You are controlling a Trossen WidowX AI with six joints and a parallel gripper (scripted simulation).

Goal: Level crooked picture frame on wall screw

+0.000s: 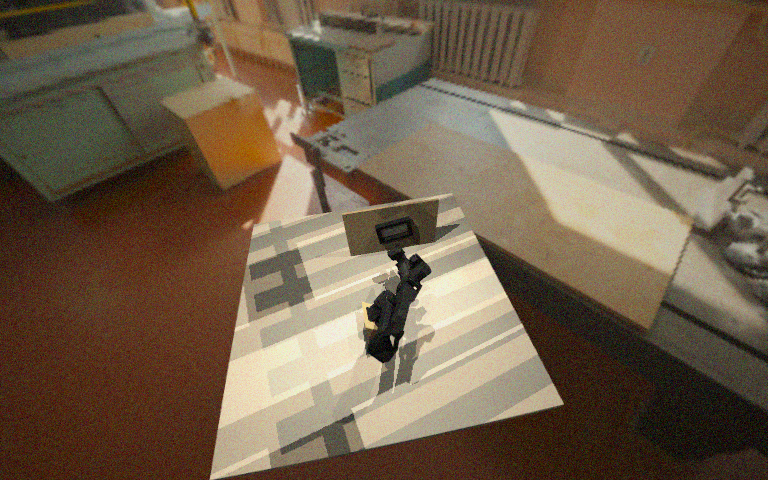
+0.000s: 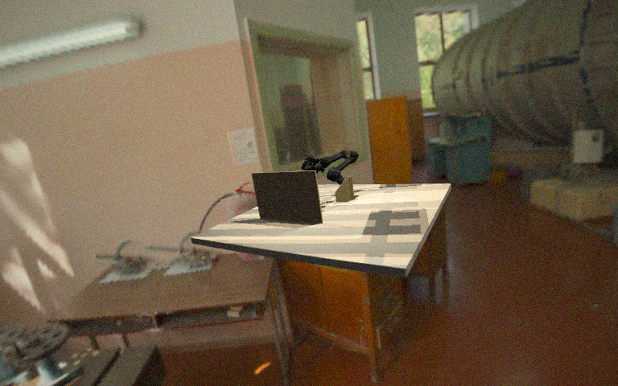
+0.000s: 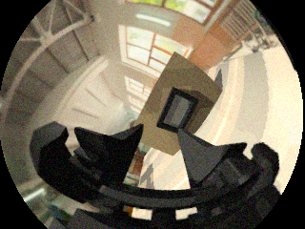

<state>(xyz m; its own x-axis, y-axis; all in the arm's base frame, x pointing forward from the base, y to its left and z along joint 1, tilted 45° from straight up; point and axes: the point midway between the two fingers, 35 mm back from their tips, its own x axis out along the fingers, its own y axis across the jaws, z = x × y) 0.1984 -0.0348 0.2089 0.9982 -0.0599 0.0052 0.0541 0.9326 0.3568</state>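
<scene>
Right now the black picture frame is 200 mm ahead of my gripper tip, 20 mm to the right of it and 90 mm below it. From my gripper tip the other things lie so: tan wall board: 220 mm ahead, 20 mm to the right, 100 mm below.
</scene>
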